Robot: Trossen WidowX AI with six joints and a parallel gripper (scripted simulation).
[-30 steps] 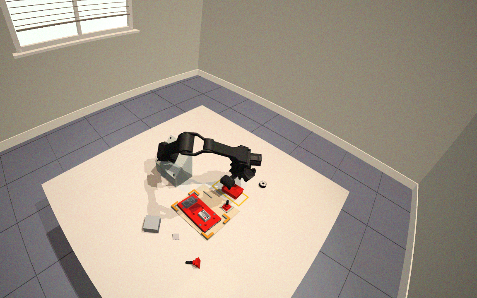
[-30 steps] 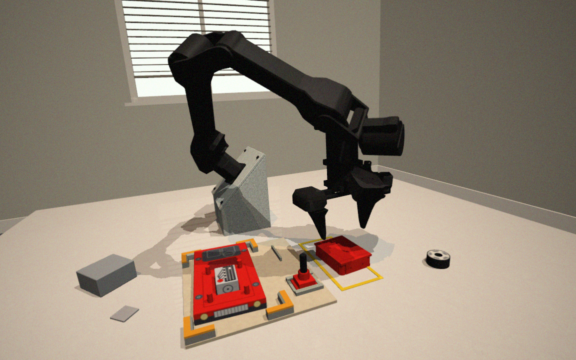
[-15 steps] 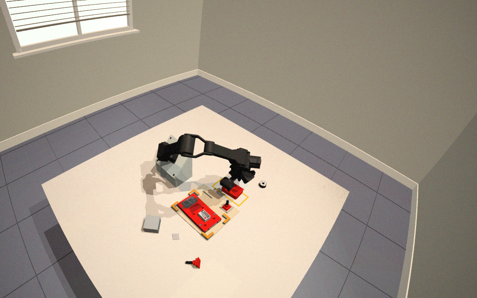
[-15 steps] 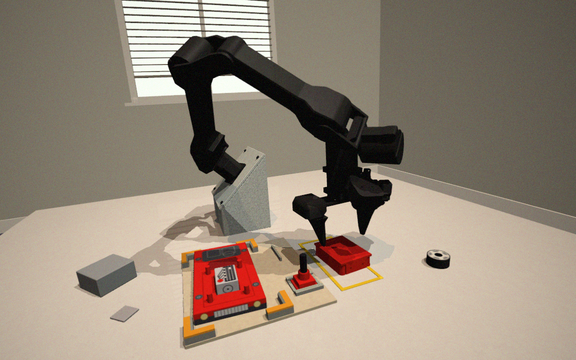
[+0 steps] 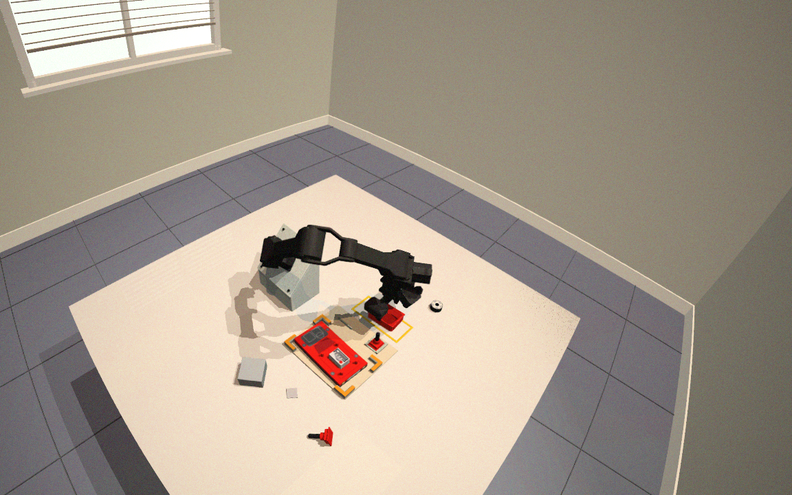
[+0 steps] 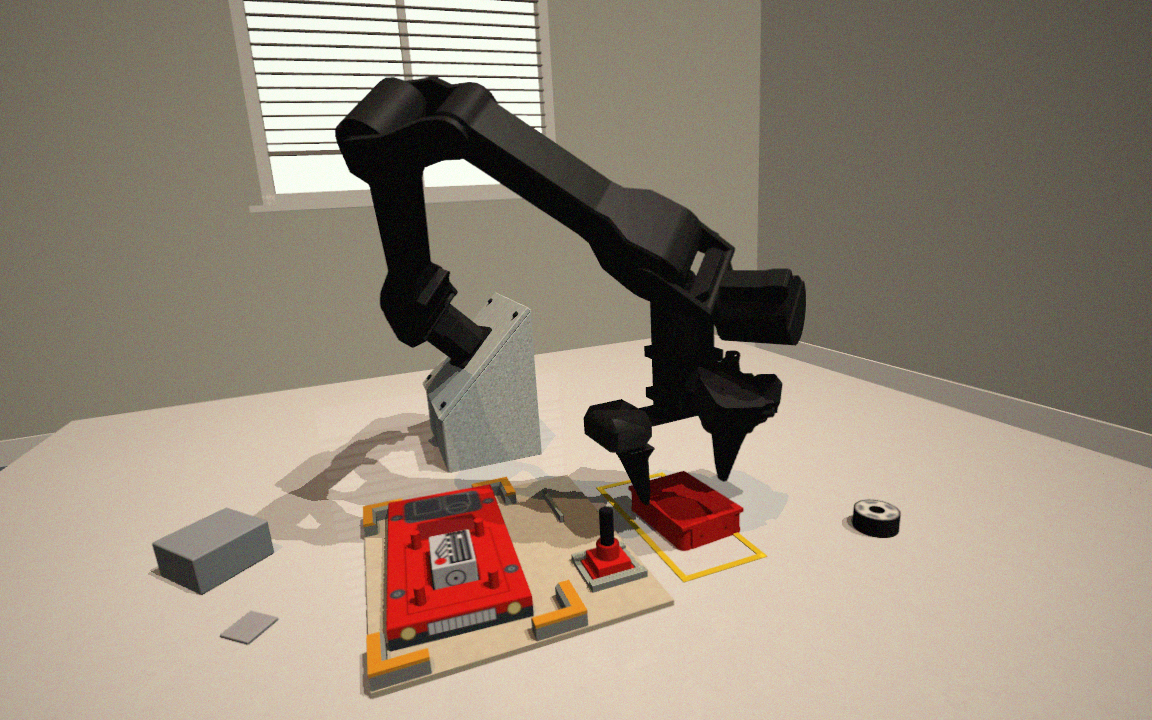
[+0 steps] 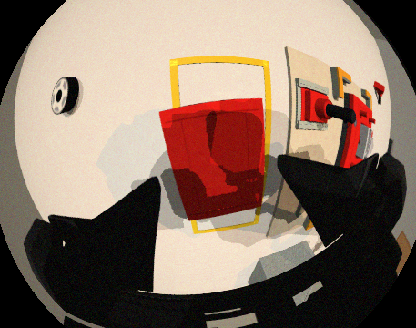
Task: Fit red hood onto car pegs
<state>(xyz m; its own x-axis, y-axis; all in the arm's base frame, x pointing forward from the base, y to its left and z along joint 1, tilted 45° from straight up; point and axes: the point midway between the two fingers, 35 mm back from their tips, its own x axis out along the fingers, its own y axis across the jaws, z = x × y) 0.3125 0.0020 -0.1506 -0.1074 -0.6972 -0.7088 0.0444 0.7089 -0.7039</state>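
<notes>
Right now the red hood is 20 mm below my gripper tip. The rest, counted from my gripper tip: small grey plate 50 mm behind, 390 mm to the right, 30 mm below; then grey engine block 10 mm behind, 230 mm to the right, 10 mm below.
</notes>
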